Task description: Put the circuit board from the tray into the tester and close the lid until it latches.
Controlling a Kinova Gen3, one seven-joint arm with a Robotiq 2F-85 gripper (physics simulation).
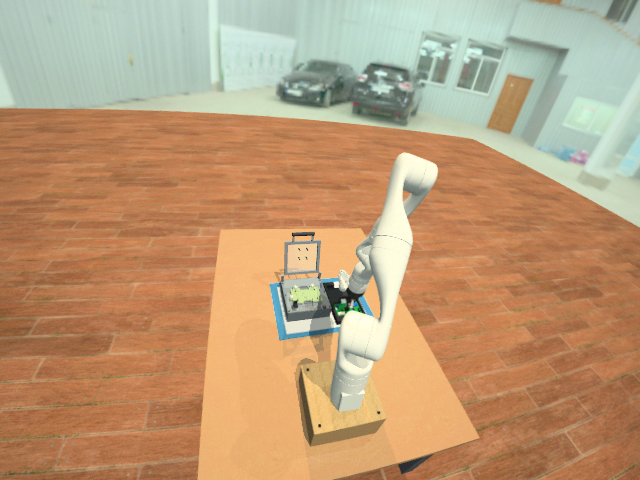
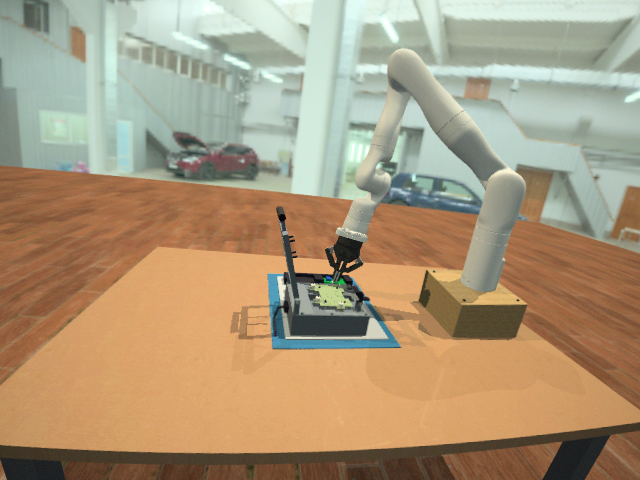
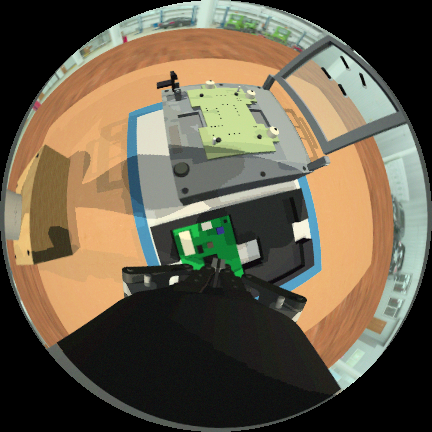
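Where they show: gripper, between the fingertips: [image 1: 347,306] [image 2: 334,281] [image 3: 217,265]; arm's base, origin of its link: [image 1: 345,394] [image 2: 476,284].
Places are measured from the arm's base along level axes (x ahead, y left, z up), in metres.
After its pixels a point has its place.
Note:
The green circuit board [image 3: 201,241] @(z -0.088, x 0.385, y -0.079 m) [image 1: 341,310] @(z -0.088, x 0.387, y -0.082 m) lies in the black tray [image 3: 273,225] @(z -0.090, x 0.486, y -0.075 m) [image 1: 330,296] @(z -0.091, x 0.468, y -0.050 m) on the blue mat [image 3: 135,160] @(z -0.106, x 0.299, y 0.052 m) [image 2: 335,343] @(z -0.106, x 0.425, y 0.178 m). The grey tester [image 3: 225,177] @(z -0.048, x 0.416, y -0.016 m) [image 1: 305,310] @(z -0.048, x 0.358, y 0.076 m) [image 2: 325,323] @(z -0.069, x 0.451, y 0.157 m) stands beside the tray with a pale green nest plate [image 3: 233,120] @(z -0.039, x 0.436, y 0.052 m) on top. Its lid [image 3: 365,134] @(z 0.053, x 0.553, y 0.006 m) [image 1: 303,242] @(z 0.128, x 0.564, y 0.081 m) [image 2: 288,252] @(z 0.093, x 0.552, y 0.156 m) stands open and upright. My gripper [image 3: 217,265] @(z -0.077, x 0.398, y -0.109 m) [image 2: 338,278] @(z -0.077, x 0.398, y -0.109 m) is shut, tilted down into the tray. Its fingertips are at the near edge of the circuit board; they hold nothing.
The arm's wooden base block [image 1: 320,413] @(z -0.004, x -0.044, y 0.080 m) [image 2: 465,310] @(z -0.028, x 0.092, y 0.118 m) [image 3: 44,201] @(z -0.043, x 0.116, y 0.012 m) stands on the table near the mat. The raised lid rises just beyond the tester.

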